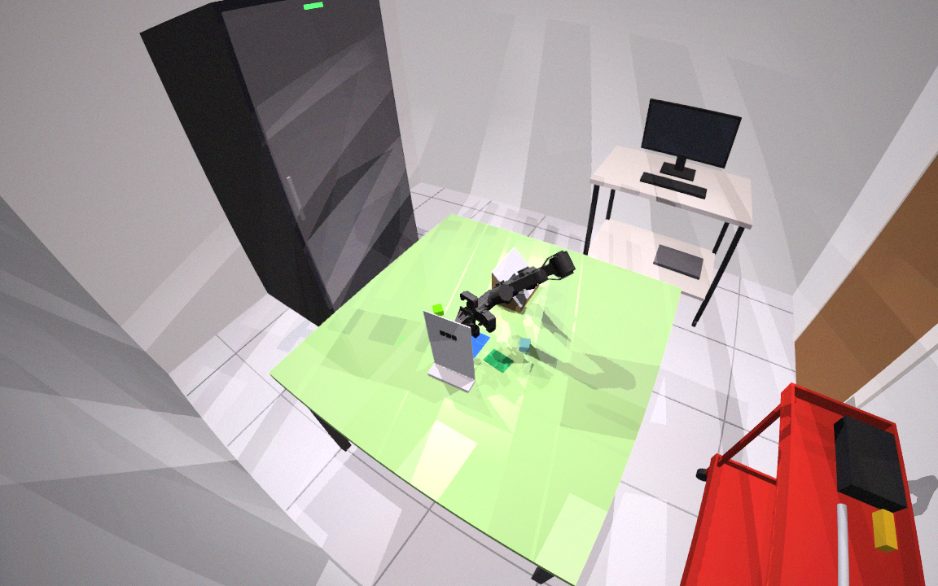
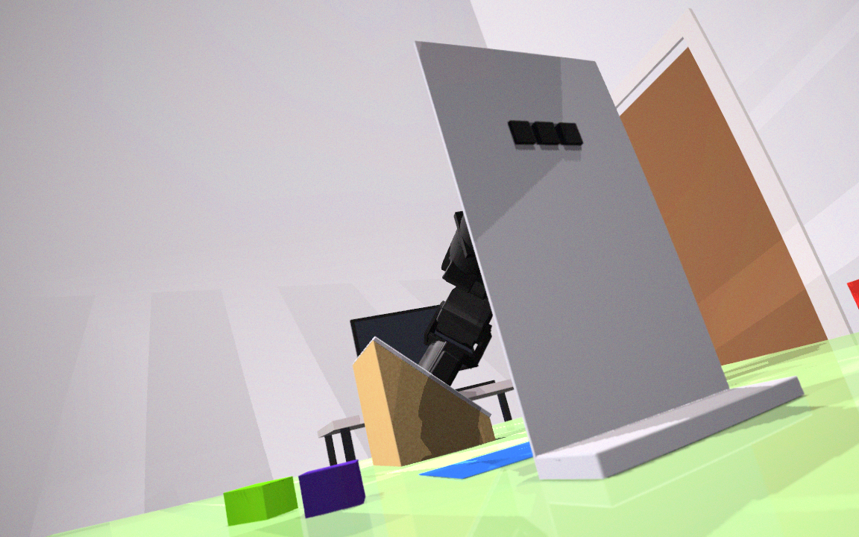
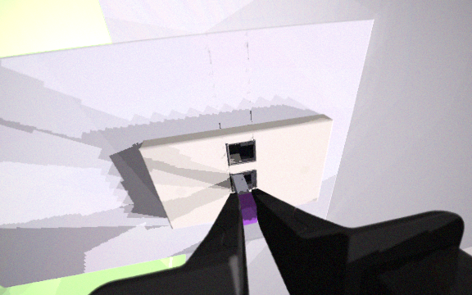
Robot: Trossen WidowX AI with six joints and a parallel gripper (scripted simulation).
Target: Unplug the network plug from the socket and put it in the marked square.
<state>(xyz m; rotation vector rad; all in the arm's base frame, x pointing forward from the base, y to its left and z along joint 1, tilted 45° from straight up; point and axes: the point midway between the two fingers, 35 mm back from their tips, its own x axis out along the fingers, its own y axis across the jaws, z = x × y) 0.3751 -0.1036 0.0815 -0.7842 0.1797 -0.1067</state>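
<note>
Now: gripper tip 120 mm past the blue marked square, 30 mm to the left of it and 210 mm above it. The rest, counted from my gripper tip: dark green tile 100 mm behind, 110 mm to the left, 210 mm below; then upright panel 30 mm ahead, 80 mm below; then network plug right at my gripper tip.
</note>
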